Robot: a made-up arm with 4 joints. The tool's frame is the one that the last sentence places.
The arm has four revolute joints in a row. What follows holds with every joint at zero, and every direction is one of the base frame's. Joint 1 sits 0.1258 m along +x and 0.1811 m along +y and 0.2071 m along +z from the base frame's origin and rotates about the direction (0.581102, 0.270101, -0.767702), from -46.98 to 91.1 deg. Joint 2 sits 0.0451 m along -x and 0.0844 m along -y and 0.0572 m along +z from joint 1 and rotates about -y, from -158.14 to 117.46 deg. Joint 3 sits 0.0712 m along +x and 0.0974 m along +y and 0.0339 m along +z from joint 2 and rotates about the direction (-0.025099, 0.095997, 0.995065), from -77.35 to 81.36 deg. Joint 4 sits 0.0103 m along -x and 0.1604 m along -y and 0.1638 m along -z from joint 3 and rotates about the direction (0.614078, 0.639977, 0.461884), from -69.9 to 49.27 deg. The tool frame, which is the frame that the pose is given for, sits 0.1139 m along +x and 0.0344 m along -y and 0.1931 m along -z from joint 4; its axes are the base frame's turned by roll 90, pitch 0 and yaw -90 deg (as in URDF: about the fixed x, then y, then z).
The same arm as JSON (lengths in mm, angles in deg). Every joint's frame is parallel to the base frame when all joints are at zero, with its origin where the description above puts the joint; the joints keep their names.
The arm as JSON. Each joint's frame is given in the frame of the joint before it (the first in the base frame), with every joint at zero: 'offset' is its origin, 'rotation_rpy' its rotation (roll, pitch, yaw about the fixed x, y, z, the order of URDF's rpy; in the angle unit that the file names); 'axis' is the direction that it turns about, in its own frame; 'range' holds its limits. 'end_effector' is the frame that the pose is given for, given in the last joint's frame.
{"length_unit": "mm", "angle_unit": "deg", "chain": [
  {"id": "joint 1", "offset": [125.8, 181.1, 207.1], "rotation_rpy": [0.0, 0.0, 0.0], "axis": [0.581102, 0.270101, -0.767702], "range": [-46.98, 91.1]},
  {"id": "joint 2", "offset": [-45.1, -84.4, 57.2], "rotation_rpy": [0.0, 0.0, 0.0], "axis": "-y", "range": [-158.14, 117.46]},
  {"id": "joint 3", "offset": [71.2, 97.4, 33.9], "rotation_rpy": [0.0, 0.0, 0.0], "axis": [-0.025099, 0.095997, 0.995065], "range": [-77.35, 81.36]},
  {"id": "joint 4", "offset": [-10.3, -160.4, -163.8], "rotation_rpy": [0.0, 0.0, 0.0], "axis": [0.614078, 0.639977, 0.461884], "range": [-69.9, 49.27]}
], "end_effector": {"offset": [113.9, -34.4, -193.1], "rotation_rpy": [90.0, 0.0, -90.0]}}

